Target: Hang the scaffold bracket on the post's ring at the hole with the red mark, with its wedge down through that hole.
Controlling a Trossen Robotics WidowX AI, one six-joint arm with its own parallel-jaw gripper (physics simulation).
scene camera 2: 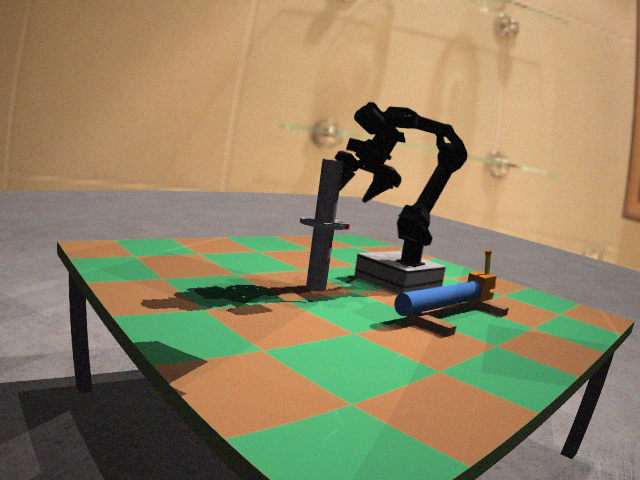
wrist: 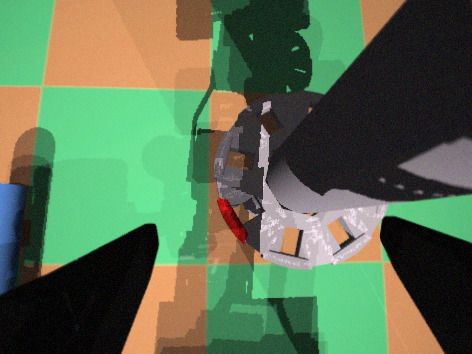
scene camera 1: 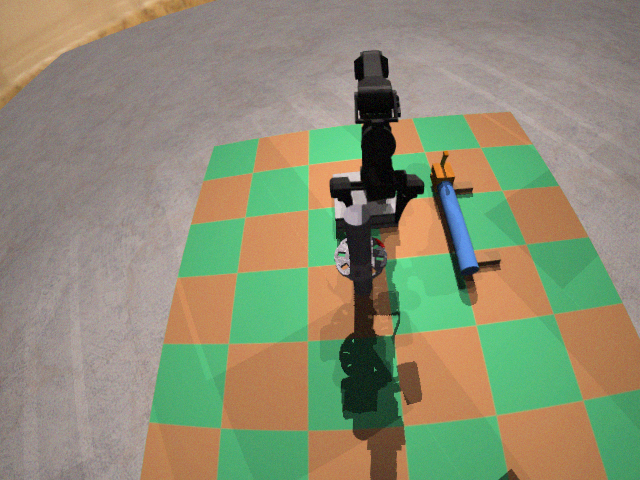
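Note:
The scaffold bracket lies on its side: a blue tube (scene camera 1: 457, 227) (scene camera 2: 439, 298) (wrist: 11, 235) with an orange head (scene camera 1: 443, 173) (scene camera 2: 481, 285) at one end. Its thin orange wedge (scene camera 1: 445, 157) (scene camera 2: 488, 262) sticks up from the head. The dark grey post (scene camera 1: 360, 248) (scene camera 2: 327, 191) (wrist: 375, 115) stands upright and carries a slotted ring (scene camera 2: 310, 222) (wrist: 314, 245) partway up. The red mark (scene camera 1: 380, 241) (scene camera 2: 346, 226) (wrist: 231, 220) is on the ring's rim, on the side toward the arm base. My gripper (scene camera 2: 353, 194) (wrist: 268, 230) is open and empty, above the ring beside the post's upper part.
Two brown support bars (scene camera 1: 488, 262) (scene camera 2: 431, 325) lie under the tube. The arm's grey base block (scene camera 2: 395, 273) stands between the post and the orange head's side of the checkered table (scene camera 1: 268, 382) (scene camera 2: 351, 372). The post rises close to my fingers.

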